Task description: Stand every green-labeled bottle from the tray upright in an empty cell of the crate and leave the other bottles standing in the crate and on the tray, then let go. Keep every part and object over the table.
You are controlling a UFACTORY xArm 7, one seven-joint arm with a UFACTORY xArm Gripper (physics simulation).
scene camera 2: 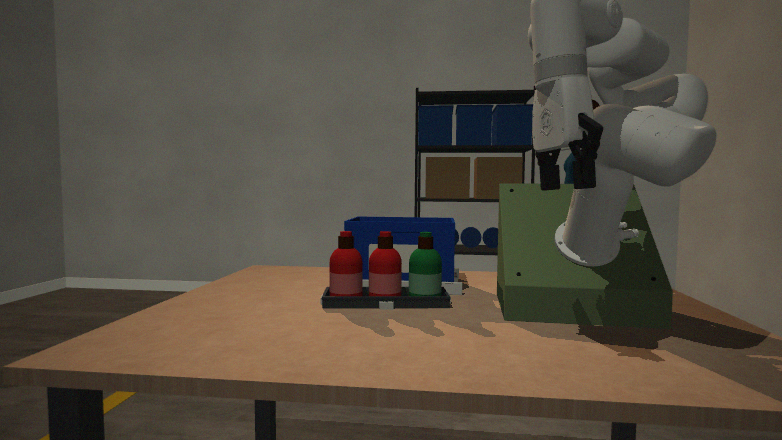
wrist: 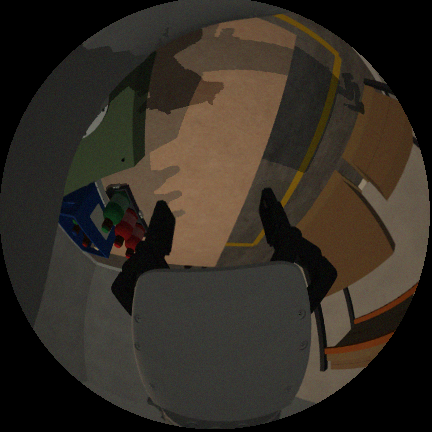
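Seen in the pictures: gripper, fingertip midpoint: (scene camera 2: 566, 189) (wrist: 213, 203); arm's base, origin of the base link: (scene camera 2: 586, 242).
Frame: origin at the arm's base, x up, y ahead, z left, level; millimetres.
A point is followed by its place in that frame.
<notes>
A green bottle with a pale green label (scene camera 2: 425, 273) @(y 329, x -74, z -37 mm) (wrist: 114, 212) @(y 308, x -43, z -46 mm) stands upright at the right end of the black tray (scene camera 2: 355, 302) @(y 480, x -135, z -20 mm). Two red bottles with pink labels stand upright beside it, one in the middle (scene camera 2: 384, 270) @(y 418, x -68, z -38 mm) and one at the left end (scene camera 2: 345, 270) @(y 503, x -68, z -35 mm). The blue crate (scene camera 2: 445, 257) @(y 272, x -58, z -166 mm) (wrist: 102, 244) @(y 453, x -1, z -186 mm) stands behind the tray. In the wrist view bottle tops show inside it, including a green one and a red one; its cells are too small to make out. My gripper (scene camera 2: 567, 183) @(y 134, x 111, z 244 mm) (wrist: 213, 203) @(y 134, x 111, z 244 mm) is open and empty, high above the table, to the right of the tray in the scene view.
A green pedestal (scene camera 2: 533, 246) @(y 107, x -9, z -6 mm) (wrist: 100, 155) @(y 118, x -26, z 11 mm) carries the arm to the right of the tray and crate. The wooden table (scene camera 2: 246, 339) @(y 648, x -148, z 187 mm) (wrist: 225, 130) @(y 114, x -148, z 285 mm) has its front edge nearest the scene camera. A shelf rack (scene camera 2: 475, 96) stands behind the table. Cardboard boxes (wrist: 345, 225) show off the table in the wrist view.
</notes>
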